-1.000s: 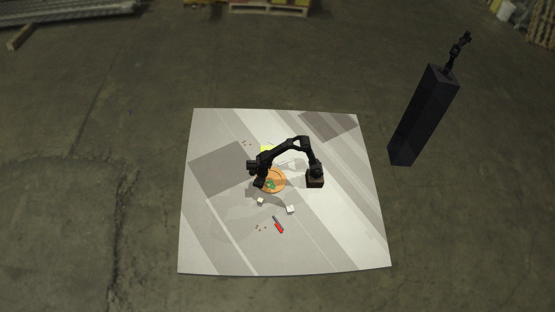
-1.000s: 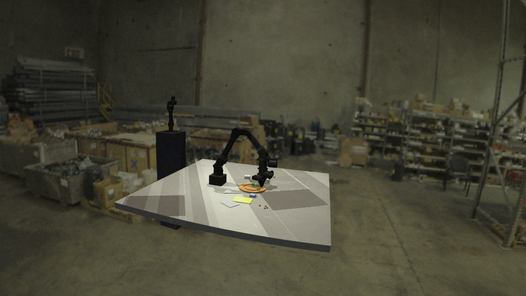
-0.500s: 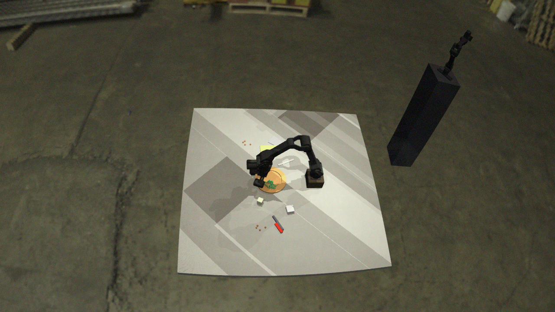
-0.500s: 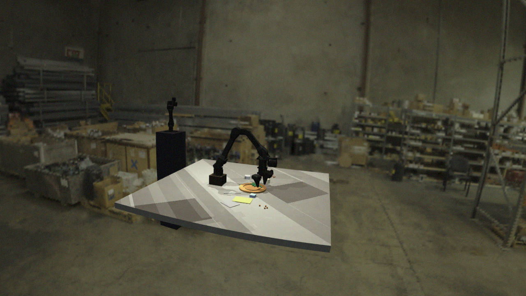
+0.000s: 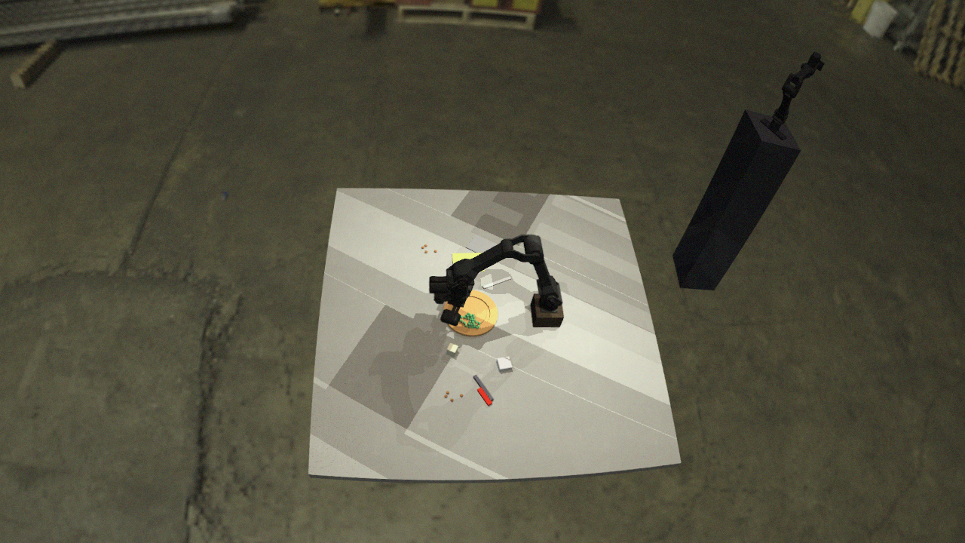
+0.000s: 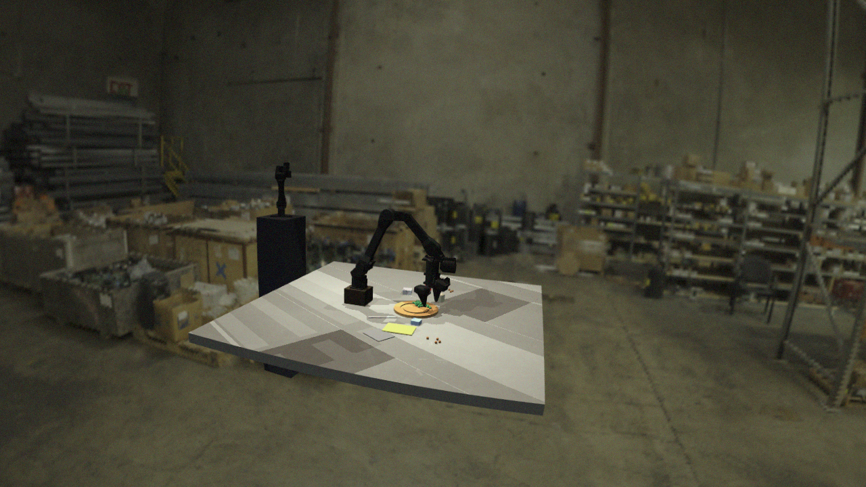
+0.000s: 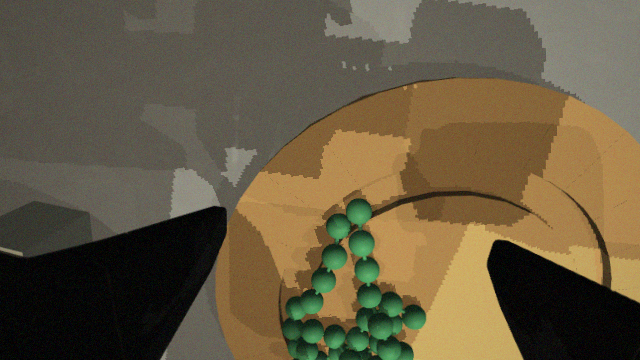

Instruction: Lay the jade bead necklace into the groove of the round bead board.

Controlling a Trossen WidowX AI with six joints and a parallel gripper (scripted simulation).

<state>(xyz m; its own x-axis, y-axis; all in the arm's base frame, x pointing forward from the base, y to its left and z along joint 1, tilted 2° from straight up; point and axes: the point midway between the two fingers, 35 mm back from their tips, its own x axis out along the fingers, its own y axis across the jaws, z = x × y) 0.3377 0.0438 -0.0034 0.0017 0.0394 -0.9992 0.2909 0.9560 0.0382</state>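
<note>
The cream cube lies 140 mm to the left of my gripper tip, 10 mm below it and 10 mm ahead of it. Also, from my gripper tip: yellow pad (270 mm to the right, 40 mm behind, 30 mm below); white strip (180 mm to the right, 160 mm behind, 30 mm below); blue block (180 mm to the right, 20 mm below).
</note>
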